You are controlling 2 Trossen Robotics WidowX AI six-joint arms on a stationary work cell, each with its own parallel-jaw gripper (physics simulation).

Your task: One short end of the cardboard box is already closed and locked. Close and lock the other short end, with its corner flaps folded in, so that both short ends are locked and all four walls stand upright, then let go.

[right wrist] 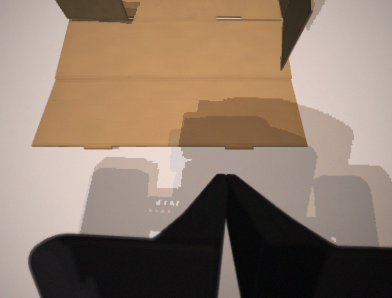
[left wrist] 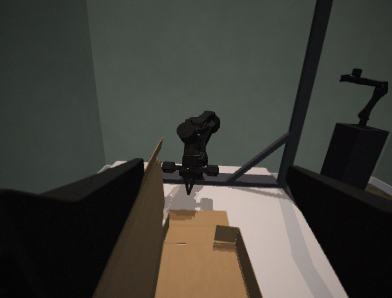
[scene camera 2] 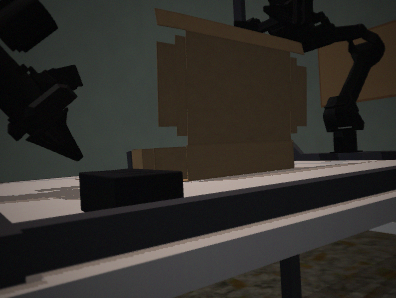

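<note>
The cardboard box stands on the table, its tall lid panel upright. Its open short end panel lies flat, with a crease across it and two small tabs on its outer edge. One corner flap is turned inward; the other corner flap points outward along the end panel's side. The locked short end does not show clearly. My right gripper is shut and empty, above the table just beyond the panel's tabs. My left gripper is open and empty, high at the box's other end.
A black block sits near the table's dark front rail. A dark upright post with a diagonal brace stands behind the table. Another small arm stands on a dark pedestal at the right of the left wrist view.
</note>
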